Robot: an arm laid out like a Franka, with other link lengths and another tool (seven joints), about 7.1 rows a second.
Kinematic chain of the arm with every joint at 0, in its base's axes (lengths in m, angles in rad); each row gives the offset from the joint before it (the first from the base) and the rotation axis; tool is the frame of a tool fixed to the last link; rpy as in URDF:
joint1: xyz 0 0 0.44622 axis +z
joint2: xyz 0 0 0 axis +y
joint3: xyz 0 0 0.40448 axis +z
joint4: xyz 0.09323 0 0 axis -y
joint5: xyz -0.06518 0 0.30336 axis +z
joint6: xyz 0 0 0 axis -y
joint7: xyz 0.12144 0 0 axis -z
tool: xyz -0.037 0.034 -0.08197 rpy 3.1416 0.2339 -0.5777
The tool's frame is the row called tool.
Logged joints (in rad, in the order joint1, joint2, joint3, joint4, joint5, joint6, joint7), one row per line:
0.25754 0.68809 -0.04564 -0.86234 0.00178 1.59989 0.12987
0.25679 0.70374 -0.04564 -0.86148 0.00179 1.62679 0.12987
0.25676 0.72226 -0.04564 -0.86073 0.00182 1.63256 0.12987
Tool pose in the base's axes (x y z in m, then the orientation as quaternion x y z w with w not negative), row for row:
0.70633 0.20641 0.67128 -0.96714 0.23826 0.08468 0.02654
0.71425 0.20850 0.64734 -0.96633 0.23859 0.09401 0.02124
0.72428 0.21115 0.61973 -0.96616 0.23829 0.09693 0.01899
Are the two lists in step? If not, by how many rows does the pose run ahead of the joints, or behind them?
The pose runs 2 rows ahead of the joints: the pose in row i belongs to the joints in row i + 2.
